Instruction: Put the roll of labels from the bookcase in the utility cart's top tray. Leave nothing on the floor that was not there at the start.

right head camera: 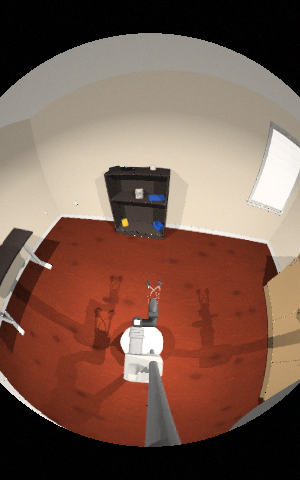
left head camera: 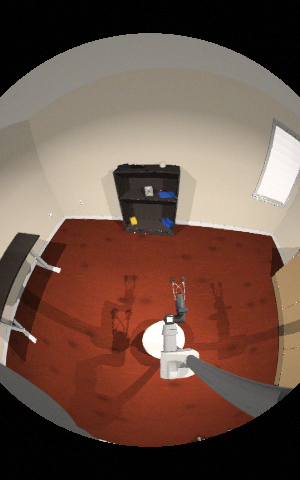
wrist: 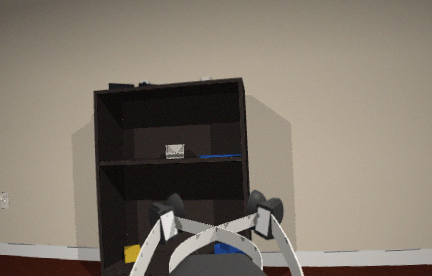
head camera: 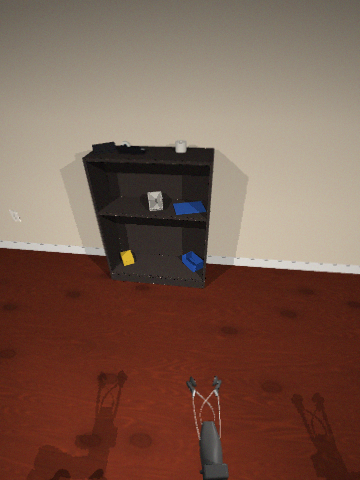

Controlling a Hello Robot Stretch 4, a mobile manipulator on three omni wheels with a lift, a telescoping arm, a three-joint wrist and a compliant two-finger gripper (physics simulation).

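Note:
A small white cylinder (head camera: 181,146) (left head camera: 162,164) (right head camera: 152,167) (wrist: 206,79), which looks like the roll of labels, stands on the right half of the top of the dark bookcase (head camera: 160,155) (left head camera: 145,169) (right head camera: 140,172) (wrist: 170,88). In the wrist view a sliver of it shows above the top board. My gripper (head camera: 204,384) (left head camera: 178,280) (right head camera: 154,284) (wrist: 215,207) is open and empty, its fingertips apart. It points toward the bookcase and is well short of it, above the floor. The utility cart does not show in these views.
Dark items (head camera: 104,147) lie on the bookcase top's left. A grey-white box (head camera: 155,201) and a flat blue thing (head camera: 189,208) are on the middle shelf; a yellow block (head camera: 127,258) and blue bin (head camera: 192,261) are below. A dark table (left head camera: 17,260) stands left, a wooden cabinet (left head camera: 290,320) right.

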